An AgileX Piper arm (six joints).
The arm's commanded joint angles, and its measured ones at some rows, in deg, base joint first. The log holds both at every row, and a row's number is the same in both.
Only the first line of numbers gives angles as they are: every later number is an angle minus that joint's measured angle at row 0.
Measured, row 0:
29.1, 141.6, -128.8, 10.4, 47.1, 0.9
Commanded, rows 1 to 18:
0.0, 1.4, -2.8, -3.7, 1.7, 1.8
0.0, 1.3, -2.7, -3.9, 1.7, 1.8
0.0, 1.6, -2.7, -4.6, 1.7, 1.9
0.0, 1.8, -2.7, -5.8, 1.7, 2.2
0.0, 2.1, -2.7, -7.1, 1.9, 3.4
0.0, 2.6, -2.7, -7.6, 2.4, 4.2
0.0, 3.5, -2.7, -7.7, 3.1, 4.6
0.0, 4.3, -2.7, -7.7, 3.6, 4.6
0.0, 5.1, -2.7, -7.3, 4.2, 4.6
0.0, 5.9, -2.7, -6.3, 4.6, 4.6
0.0, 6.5, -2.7, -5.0, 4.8, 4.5
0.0, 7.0, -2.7, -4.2, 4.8, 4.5
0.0, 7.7, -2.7, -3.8, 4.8, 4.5
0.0, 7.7, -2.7, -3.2, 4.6, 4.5
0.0, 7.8, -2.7, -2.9, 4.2, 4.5
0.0, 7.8, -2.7, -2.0, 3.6, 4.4
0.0, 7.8, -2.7, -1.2, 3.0, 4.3
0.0, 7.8, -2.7, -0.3, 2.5, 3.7
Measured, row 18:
0.0, 6.9, -3.0, -3.9, 3.1, 4.2
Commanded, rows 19 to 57:
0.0, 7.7, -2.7, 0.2, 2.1, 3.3
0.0, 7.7, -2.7, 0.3, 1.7, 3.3
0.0, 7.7, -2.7, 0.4, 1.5, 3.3
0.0, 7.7, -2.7, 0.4, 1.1, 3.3
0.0, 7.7, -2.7, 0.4, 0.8, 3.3
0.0, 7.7, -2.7, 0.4, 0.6, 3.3
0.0, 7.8, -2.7, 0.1, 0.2, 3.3
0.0, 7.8, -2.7, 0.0, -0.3, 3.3
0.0, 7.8, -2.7, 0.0, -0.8, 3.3
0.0, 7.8, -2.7, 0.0, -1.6, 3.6
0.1, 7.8, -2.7, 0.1, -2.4, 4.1
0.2, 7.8, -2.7, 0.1, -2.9, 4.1
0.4, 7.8, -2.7, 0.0, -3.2, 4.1
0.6, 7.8, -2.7, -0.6, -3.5, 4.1
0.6, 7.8, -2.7, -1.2, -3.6, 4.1
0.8, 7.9, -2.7, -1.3, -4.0, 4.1
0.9, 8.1, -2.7, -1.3, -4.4, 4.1
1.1, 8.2, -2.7, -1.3, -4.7, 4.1
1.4, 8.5, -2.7, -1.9, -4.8, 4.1
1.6, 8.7, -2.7, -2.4, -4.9, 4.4
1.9, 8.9, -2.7, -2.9, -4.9, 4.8
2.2, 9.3, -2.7, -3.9, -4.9, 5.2
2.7, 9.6, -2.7, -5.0, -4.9, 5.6
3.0, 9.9, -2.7, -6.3, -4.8, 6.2
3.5, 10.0, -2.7, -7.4, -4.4, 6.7
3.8, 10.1, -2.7, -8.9, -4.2, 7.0
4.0, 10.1, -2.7, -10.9, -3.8, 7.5
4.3, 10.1, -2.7, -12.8, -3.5, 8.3
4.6, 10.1, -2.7, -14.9, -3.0, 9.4
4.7, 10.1, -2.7, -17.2, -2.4, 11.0
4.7, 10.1, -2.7, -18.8, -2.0, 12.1
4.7, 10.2, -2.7, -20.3, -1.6, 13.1
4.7, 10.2, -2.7, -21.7, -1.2, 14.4
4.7, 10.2, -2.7, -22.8, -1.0, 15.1
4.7, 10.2, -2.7, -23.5, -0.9, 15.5
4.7, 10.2, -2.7, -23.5, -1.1, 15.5
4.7, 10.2, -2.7, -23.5, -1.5, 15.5
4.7, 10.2, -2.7, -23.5, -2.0, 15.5
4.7, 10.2, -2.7, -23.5, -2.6, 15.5
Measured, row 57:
4.9, 9.1, -3.1, -20.9, -4.2, 15.4
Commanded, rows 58 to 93:
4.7, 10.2, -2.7, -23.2, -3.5, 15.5
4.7, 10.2, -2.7, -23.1, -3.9, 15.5
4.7, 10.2, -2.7, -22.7, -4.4, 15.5
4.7, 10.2, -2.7, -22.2, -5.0, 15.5
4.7, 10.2, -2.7, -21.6, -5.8, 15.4
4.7, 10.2, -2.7, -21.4, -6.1, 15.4
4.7, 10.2, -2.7, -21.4, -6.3, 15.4
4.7, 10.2, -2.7, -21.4, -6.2, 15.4
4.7, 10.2, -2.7, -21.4, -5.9, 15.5
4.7, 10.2, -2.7, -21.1, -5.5, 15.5
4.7, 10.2, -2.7, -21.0, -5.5, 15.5
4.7, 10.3, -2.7, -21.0, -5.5, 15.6
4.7, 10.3, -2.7, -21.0, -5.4, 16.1
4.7, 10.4, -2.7, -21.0, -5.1, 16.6
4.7, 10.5, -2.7, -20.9, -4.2, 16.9
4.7, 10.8, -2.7, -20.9, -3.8, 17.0
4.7, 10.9, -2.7, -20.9, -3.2, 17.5
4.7, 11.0, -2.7, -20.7, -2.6, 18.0
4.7, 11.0, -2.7, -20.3, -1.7, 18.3
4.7, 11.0, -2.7, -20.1, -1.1, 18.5
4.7, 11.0, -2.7, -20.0, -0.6, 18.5
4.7, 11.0, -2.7, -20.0, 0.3, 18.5
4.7, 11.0, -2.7, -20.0, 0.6, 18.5
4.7, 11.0, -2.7, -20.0, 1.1, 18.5
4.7, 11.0, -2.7, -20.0, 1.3, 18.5
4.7, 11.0, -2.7, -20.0, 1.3, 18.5
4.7, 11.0, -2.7, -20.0, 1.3, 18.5
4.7, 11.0, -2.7, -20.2, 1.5, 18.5
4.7, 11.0, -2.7, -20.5, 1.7, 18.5
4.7, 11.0, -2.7, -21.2, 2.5, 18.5
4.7, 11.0, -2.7, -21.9, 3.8, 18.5
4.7, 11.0, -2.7, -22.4, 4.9, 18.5
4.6, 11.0, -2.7, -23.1, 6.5, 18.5
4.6, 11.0, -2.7, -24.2, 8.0, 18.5
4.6, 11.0, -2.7, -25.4, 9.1, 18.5
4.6, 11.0, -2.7, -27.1, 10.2, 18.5
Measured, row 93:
4.9, 9.5, -3.9, -22.4, -1.2, 18.9
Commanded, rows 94 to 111:
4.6, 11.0, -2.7, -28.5, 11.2, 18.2
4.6, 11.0, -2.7, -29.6, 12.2, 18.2
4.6, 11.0, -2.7, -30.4, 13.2, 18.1
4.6, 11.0, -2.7, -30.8, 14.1, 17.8
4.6, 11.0, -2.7, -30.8, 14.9, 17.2
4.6, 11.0, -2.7, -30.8, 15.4, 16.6
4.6, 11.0, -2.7, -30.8, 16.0, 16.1
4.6, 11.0, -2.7, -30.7, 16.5, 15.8
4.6, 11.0, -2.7, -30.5, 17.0, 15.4
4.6, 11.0, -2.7, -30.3, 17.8, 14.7
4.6, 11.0, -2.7, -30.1, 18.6, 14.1
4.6, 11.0, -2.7, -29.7, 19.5, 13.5
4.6, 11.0, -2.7, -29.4, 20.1, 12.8
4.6, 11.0, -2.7, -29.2, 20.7, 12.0
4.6, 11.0, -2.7, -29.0, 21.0, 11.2
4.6, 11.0, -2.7, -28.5, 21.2, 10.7
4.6, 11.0, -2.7, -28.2, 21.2, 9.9
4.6, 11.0, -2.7, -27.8, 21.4, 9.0
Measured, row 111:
5.0, 8.1, -4.5, -28.7, 12.8, 14.2
